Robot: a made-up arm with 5 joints.
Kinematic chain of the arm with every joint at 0, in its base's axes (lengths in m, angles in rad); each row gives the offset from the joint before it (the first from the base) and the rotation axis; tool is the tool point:
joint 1: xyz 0 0 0.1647 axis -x
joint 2: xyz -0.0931 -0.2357 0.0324 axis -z
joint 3: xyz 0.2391 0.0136 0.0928 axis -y
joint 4: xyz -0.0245 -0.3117 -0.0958 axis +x
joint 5: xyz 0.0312 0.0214 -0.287 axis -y
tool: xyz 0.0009 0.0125 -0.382
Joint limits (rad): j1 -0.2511..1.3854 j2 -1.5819..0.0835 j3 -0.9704..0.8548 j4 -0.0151..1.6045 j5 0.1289..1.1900
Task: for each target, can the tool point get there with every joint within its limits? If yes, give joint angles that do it. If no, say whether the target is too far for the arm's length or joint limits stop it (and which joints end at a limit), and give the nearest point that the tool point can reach.
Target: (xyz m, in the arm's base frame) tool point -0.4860 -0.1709 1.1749
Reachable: no: joint limits stop it (at a limit: joint 1, joint 3, joint 4, joint 5) | nearest point -0.2940 -0.4638 0.7279 | short by 0.568 m
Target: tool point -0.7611 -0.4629 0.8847
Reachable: no: joint limits stop it (at a limit: joint 1, joint 3, joint 4, joint 5) | nearest point -0.4391 -0.4427 0.6152 | short by 0.420 m
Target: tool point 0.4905 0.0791 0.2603
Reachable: yes | joints -0.0174 -0.1645 0.6322 1.2087 0.8530
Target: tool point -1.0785 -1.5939 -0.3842
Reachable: no: too far | nearest point -0.3779 -0.6455 -0.0576 | short by 1.224 m
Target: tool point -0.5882 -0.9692 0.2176
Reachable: no: joint limits stop it (at a limit: joint 3, joint 4, joint 5) | nearest point -0.3814 -0.6792 0.2018 | short by 0.357 m
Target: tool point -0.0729 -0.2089 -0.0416
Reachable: yes | joints 0.8946 -0.3534 -0.7956 1.0263 0.5537
